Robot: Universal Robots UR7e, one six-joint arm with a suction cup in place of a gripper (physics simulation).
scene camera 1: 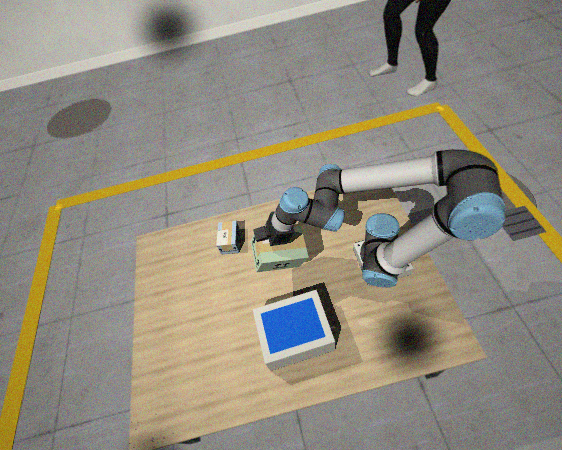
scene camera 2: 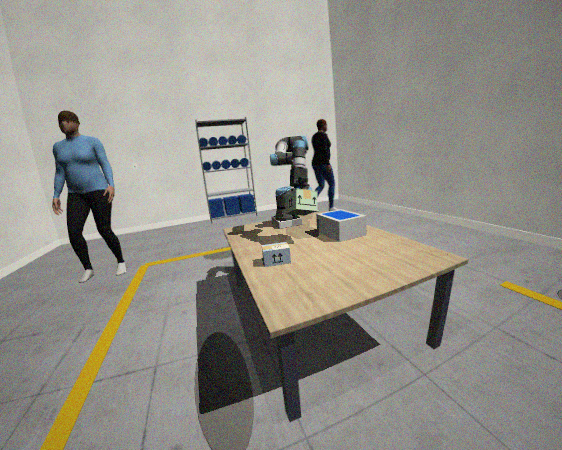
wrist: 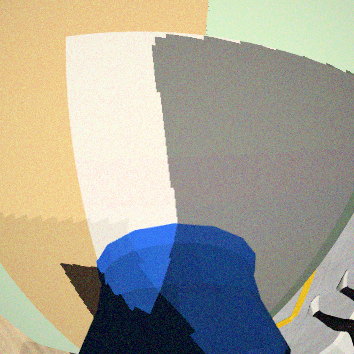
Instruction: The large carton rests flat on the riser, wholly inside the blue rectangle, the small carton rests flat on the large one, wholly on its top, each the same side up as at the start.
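Note:
The large carton (scene camera 1: pixel 282 258) (scene camera 2: pixel 306 200) (wrist: pixel 285 22), pale green with orange tape and a white label on top, hangs upright above the table, its side arrows pointing up. My suction gripper (scene camera 1: pixel 283 239) (scene camera 2: pixel 300 187) (wrist: pixel 177 237) is on its top face and holds it; in scene camera 1 the wrist hides the cup. The grey-white riser (scene camera 1: pixel 302 356) (scene camera 2: pixel 329 228) stands on the table apart from the carton, with the blue rectangle (scene camera 1: pixel 293 325) (scene camera 2: pixel 342 215) on its top. The small carton (scene camera 1: pixel 227 237) (scene camera 2: pixel 276 255), light blue-grey with a label on top, stands upright on the table.
The arm's base (scene camera 1: pixel 358 252) (scene camera 2: pixel 286 223) stands on the wooden table (scene camera 1: pixel 190 325) (scene camera 2: pixel 350 275). Two people (scene camera 2: pixel 87 165) (scene camera 2: pixel 321 145) and a shelf rack (scene camera 2: pixel 201 170) are beyond the table. A person's legs (scene camera 1: pixel 428 45) show at the top right.

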